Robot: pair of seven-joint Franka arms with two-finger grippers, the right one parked.
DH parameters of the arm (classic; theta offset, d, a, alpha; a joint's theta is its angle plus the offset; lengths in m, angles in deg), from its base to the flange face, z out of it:
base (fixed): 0 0 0 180
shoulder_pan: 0 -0.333 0 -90
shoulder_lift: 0 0 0 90
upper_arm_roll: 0 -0.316 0.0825 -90
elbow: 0 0 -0.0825 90
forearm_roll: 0 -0.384 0 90
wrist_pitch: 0 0 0.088 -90
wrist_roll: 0 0.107 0 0
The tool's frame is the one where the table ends.
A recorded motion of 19 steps. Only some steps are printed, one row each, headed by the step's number.
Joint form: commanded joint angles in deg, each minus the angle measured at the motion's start. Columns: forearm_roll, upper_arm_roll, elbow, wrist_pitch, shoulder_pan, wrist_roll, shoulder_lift.
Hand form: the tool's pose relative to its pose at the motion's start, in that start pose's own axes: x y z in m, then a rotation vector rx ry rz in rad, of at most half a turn. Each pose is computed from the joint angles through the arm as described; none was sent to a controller.
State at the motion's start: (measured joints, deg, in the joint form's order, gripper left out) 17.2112 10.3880 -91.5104 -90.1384 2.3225 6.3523 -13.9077
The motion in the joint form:
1: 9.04 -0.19 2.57 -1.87 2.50 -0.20 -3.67
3: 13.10 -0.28 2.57 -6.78 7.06 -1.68 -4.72
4: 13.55 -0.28 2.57 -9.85 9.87 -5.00 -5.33
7: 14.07 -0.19 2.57 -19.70 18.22 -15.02 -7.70
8: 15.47 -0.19 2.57 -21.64 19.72 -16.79 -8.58
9: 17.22 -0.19 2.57 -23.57 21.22 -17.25 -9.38
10: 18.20 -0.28 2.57 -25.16 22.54 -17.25 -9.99
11: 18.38 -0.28 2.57 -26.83 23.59 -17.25 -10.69
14: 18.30 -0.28 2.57 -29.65 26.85 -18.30 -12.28
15: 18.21 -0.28 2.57 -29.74 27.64 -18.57 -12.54
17: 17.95 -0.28 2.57 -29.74 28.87 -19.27 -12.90
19: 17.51 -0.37 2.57 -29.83 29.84 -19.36 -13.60
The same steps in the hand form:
1: 0.0249 0.0303 0.0168 -0.1570 0.0166 0.0220
3: 0.0381 0.0771 0.0358 -0.2093 0.0536 0.0446
4: 0.0439 0.1034 0.0484 -0.2092 0.0695 0.0186
7: 0.0554 0.1803 0.0927 -0.2099 0.1192 -0.0638
8: 0.0582 0.1938 0.1050 -0.2332 0.1202 -0.0890
9: 0.0599 0.2078 0.1165 -0.2604 0.1231 -0.0940
10: 0.0609 0.2189 0.1258 -0.2741 0.1283 -0.0896
11: 0.0628 0.2268 0.1353 -0.2759 0.1373 -0.0845
14: 0.0608 0.2535 0.1632 -0.2682 0.1334 -0.0725
15: 0.0586 0.2605 0.1698 -0.2638 0.1244 -0.0669
17: 0.0544 0.2713 0.1799 -0.2551 0.1087 -0.0616
19: 0.0530 0.2771 0.1920 -0.2421 0.0947 -0.0526

